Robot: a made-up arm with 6 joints. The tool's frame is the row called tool. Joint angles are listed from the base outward. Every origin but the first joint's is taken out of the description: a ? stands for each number. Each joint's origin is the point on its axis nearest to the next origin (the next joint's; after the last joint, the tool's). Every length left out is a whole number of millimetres.
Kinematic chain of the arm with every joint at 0, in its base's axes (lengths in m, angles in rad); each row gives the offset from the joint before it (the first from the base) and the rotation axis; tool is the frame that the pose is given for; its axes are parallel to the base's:
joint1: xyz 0 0 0.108 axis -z
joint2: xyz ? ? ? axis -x
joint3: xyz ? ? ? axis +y
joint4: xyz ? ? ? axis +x
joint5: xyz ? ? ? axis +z
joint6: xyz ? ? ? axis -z
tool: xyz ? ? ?
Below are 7 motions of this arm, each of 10 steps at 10 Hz.
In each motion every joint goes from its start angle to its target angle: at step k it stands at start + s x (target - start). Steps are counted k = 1, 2, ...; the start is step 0. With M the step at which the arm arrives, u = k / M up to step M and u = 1 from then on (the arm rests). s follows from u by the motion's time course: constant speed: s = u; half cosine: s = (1 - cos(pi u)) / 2; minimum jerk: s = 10 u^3 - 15 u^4 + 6 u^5.
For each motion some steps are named. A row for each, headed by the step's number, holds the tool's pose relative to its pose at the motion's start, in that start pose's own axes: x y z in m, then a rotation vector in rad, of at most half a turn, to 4 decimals.
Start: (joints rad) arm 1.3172 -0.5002 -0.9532 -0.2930 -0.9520 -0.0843
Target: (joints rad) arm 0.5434 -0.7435 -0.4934 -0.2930 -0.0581 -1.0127
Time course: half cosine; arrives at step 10
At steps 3, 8, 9, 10:
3: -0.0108 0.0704 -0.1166 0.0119 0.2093 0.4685
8: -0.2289 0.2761 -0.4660 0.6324 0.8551 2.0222
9: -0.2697 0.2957 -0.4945 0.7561 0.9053 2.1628
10: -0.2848 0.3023 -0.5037 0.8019 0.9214 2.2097

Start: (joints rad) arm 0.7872 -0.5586 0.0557 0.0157 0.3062 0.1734
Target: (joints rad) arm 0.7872 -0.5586 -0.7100 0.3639 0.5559 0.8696
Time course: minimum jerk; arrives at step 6
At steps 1, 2, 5, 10:
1: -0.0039 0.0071 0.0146 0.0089 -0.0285 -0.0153
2: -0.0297 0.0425 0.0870 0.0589 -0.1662 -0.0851
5: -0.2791 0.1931 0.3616 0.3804 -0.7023 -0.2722
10: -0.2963 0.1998 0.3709 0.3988 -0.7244 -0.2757

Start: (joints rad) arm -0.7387 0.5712 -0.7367 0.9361 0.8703 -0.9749
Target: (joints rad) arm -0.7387 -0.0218 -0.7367 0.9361 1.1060 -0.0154
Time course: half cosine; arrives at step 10
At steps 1, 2, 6, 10:
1: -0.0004 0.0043 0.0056 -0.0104 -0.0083 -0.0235
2: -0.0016 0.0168 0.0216 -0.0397 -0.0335 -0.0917
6: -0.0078 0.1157 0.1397 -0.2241 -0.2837 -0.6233
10: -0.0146 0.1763 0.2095 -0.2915 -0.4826 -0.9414

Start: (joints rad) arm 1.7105 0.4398 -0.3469 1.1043 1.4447 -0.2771
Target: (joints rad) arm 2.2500 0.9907 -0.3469 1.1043 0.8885 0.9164
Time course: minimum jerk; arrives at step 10
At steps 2, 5, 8, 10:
2: 0.0038 -0.0073 -0.0119 -0.0037 0.0401 -0.1206
5: 0.0013 -0.1194 -0.1211 -0.1399 0.3238 -1.0522
8: -0.1384 -0.2988 -0.2244 -0.4767 0.5457 -1.9715
10: -0.1703 -0.3214 -0.2329 -0.5380 0.5683 -2.0879

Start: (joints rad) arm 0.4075 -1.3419 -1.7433 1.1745 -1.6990 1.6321
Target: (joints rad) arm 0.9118 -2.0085 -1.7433 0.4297 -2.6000 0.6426
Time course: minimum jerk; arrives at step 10
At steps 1, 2, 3, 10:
1: 0.0030 -0.0002 0.0049 0.0069 0.0081 0.0025
2: 0.0215 -0.0022 0.0321 0.0463 0.0550 0.0162
3: 0.0664 -0.0095 0.0829 0.1279 0.1555 0.0410
10: 0.4600 -0.1097 0.0935 0.6294 0.9459 -0.0094

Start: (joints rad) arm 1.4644 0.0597 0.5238 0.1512 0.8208 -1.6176
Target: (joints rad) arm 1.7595 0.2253 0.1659 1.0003 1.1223 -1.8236
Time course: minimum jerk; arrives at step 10
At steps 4, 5, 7, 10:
4: 0.0257 0.0154 0.0777 -0.2914 -0.0470 0.0868
5: 0.0448 0.0260 0.1303 -0.4602 -0.0435 0.1495
7: 0.0911 0.0546 0.2383 -0.7635 0.0182 0.2865
10: 0.1196 0.0742 0.2929 -0.9030 0.0718 0.3614

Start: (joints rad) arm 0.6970 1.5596 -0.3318 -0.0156 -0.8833 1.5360
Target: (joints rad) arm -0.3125 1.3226 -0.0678 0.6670 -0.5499 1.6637
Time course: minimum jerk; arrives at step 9
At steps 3, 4, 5, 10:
3: 0.0027 -0.0315 0.0215 -0.0355 0.2457 0.0442
4: -0.0081 -0.0660 0.0516 -0.0592 0.4651 0.1124
5: -0.0273 -0.1142 0.1010 -0.0769 0.7036 0.2187
10: -0.0511 -0.2485 0.2406 -0.0878 1.1301 0.5099

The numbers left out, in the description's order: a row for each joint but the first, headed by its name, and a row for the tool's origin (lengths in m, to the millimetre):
joint2: 0.037 0.077 0
joint3: 0 -0.146 -0.025
joint4: 0.275 0 0.334
joint5: 0 -0.051 -0.107
joint6: 0.341 -0.099 0
tool: -0.105 0.119 0

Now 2 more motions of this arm.
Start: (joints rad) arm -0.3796 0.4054 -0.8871 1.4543 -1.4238 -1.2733
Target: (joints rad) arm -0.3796 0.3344 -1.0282 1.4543 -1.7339 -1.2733
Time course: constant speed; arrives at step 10
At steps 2, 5, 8, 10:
2: -0.0174 0.0089 0.0019 0.0113 -0.0125 -0.0353
5: -0.0436 0.0224 0.0045 0.0291 -0.0305 -0.0883
8: -0.0699 0.0360 0.0065 0.0481 -0.0476 -0.1412
10: -0.0873 0.0451 0.0076 0.0613 -0.0584 -0.1766

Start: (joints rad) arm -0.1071 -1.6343 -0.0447 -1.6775 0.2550 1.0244
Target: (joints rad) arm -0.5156 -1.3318 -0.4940 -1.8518 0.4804 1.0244
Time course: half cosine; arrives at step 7
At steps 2, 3, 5, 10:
2: -0.0065 -0.0163 0.0083 -0.0649 -0.0620 0.0345
3: -0.0116 -0.0330 0.0220 -0.1295 -0.1314 0.0699
5: -0.0187 -0.0645 0.0651 -0.2485 -0.2865 0.1370
10: -0.0212 -0.0769 0.0891 -0.2930 -0.3579 0.1625

